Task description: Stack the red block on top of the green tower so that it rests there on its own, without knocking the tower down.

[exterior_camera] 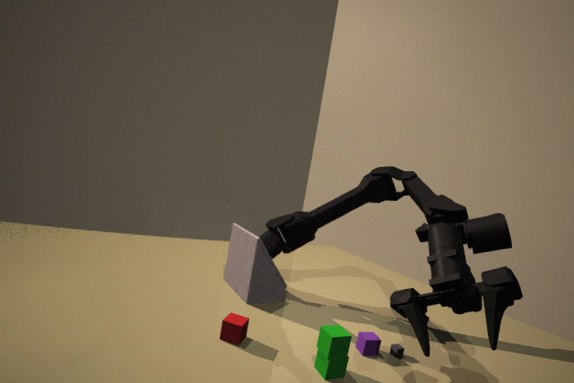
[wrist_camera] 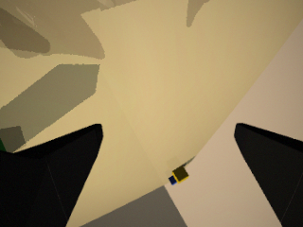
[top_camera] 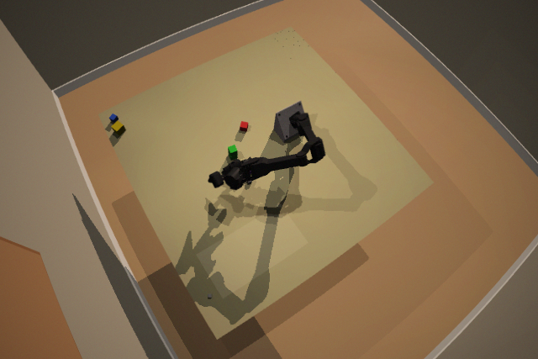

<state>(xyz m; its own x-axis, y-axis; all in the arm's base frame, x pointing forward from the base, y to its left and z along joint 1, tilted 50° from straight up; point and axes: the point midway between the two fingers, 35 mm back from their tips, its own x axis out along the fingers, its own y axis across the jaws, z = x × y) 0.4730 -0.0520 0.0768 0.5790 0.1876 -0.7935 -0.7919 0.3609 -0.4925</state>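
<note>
Now: the red block 30 cm behind my gripper tip, 17 cm to the right of it and 8 cm below it. The rest, counted from my gripper tip: small dark grey block: 13 cm behind, 8 cm to the left, 8 cm below; then yellow block: 57 cm to the right, 23 cm ahead, 7 cm below; then purple block: 17 cm behind, 8 cm below, 4 cm to the left.
</note>
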